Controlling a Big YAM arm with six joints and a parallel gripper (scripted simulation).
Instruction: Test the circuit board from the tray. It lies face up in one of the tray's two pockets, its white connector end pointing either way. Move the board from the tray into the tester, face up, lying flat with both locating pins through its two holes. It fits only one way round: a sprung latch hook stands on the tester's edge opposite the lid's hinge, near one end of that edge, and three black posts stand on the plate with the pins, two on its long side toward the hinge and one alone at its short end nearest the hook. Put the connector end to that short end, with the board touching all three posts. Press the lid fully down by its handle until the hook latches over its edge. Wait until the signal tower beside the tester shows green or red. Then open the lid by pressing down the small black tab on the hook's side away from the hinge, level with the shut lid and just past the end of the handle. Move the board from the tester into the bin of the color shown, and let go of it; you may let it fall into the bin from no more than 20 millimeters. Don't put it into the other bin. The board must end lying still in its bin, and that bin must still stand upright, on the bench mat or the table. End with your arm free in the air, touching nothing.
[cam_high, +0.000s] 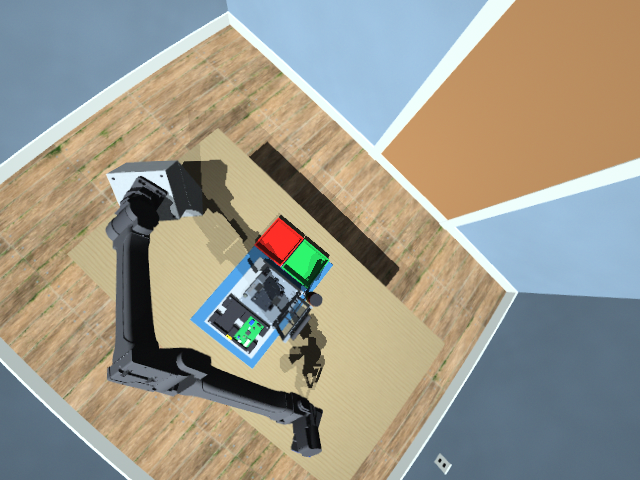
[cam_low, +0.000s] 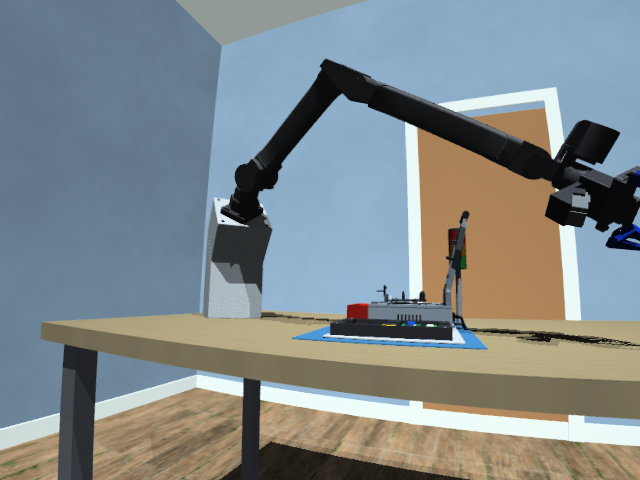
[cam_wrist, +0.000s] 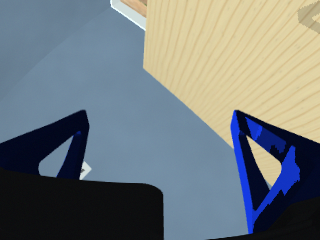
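Right now my hand is 36 cm past the green circuit board, 19 cm to the right of it and 16 cm above it. From my hand the other things lie so: black latch hook (41 cm behind, 43 cm to the left, 10 cm below); then tester plate (36 cm behind, 37 cm to the left, 11 cm below); then tester lid (24 cm behind, 34 cm to the left).
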